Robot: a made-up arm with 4 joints.
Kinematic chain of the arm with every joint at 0, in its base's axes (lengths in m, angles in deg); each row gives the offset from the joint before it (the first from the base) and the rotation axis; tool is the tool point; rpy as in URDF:
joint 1: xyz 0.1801 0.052 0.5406 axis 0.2 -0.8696 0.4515
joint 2: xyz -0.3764 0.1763 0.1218 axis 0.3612 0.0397 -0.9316
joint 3: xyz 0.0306 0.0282 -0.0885 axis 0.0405 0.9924 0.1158
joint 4: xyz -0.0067 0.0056 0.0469 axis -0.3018 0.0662 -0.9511
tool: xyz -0.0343 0.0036 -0.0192 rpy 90 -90 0
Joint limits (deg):
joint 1: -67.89..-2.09
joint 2: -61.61..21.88
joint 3: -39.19..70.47
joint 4: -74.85..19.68
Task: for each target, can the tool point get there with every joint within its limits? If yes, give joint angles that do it. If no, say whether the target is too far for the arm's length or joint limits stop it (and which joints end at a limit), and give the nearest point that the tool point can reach.
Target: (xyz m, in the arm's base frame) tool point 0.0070 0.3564 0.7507
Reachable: yes | joints -42.41 -22.36 46.43 -53.15
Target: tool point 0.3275 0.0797 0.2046
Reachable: no: joint limits stop it (at a limit: joint 1, joint 2, joint 3, joint 4) | nearest point 0.1883 0.3915 0.7361 | short by 0.632 m
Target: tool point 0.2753 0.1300 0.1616
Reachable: no: joint limits stop it (at a limit: joint 1, joint 2, joint 3, joint 4) | nearest point -0.1474 0.2350 0.6105 | short by 0.626 m
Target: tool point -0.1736 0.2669 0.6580
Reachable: yes | joints -15.21 -45.19 -21.38 -28.90
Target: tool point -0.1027 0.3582 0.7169
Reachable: yes | joints -29.31 -7.71 -13.00 10.44
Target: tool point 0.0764 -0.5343 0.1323
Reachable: no: too far | nearest point -0.1976 0.2072 0.5828 | short by 0.910 m
